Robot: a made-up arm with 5 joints.
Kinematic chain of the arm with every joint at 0, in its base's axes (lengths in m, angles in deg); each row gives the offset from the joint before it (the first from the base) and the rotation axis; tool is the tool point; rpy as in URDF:
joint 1: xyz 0 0 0.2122 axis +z
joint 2: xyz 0 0 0 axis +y
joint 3: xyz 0.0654 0 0.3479 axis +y
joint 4: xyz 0.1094 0 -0.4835 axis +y
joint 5: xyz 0.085 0 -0.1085 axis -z
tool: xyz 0 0 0 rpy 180 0 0
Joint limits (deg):
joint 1: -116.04..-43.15
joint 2: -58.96..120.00
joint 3: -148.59..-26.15
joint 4: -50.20..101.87
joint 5: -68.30..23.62
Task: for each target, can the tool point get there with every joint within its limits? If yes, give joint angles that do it. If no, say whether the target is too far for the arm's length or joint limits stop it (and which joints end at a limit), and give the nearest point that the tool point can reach.
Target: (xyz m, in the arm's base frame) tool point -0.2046 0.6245 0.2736
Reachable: no: joint limits stop it (at a limit: joint 2, joint 3) | nearest point -0.1016 0.3102 -0.0061 | short by 0.433 m
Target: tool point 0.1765 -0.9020 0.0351
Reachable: yes | joints -78.93 66.71 -124.13 44.33 -19.97
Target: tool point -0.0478 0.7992 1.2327
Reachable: no: too far | nearest point -0.0363 0.6072 0.9876 | short by 0.312 m
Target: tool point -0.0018 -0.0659 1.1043
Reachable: yes | joints -91.60 -40.44 -105.70 31.55 -51.51
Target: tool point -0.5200 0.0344 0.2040
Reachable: no: joint limits stop it (at a limit: joint 1, joint 2, joint 3) | nearest point -0.2136 0.2002 0.0227 | short by 0.393 m
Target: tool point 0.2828 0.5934 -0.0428
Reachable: no: joint limits stop it (at a limit: joint 2, joint 3) | nearest point 0.1540 0.3232 -0.0787 | short by 0.301 m
